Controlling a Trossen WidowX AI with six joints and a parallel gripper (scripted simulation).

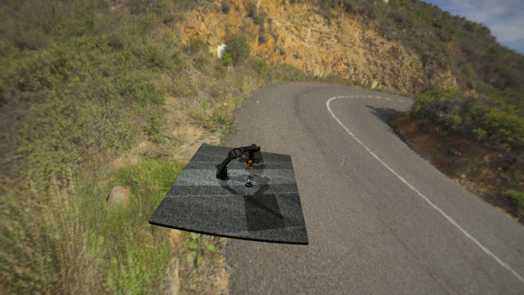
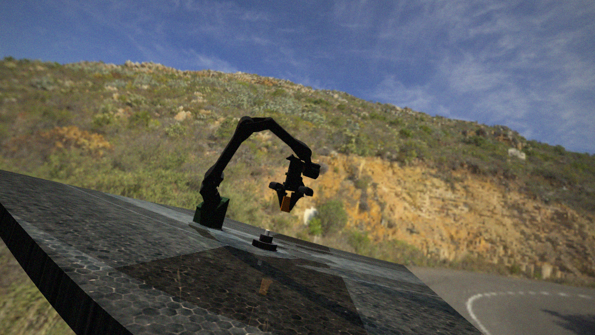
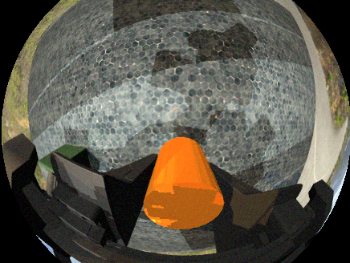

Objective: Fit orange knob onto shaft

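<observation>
Right now my gripper tip is 30 mm below the orange knob. Round my gripper tip: round pedestal 140 mm to the right, 120 mm below.
</observation>
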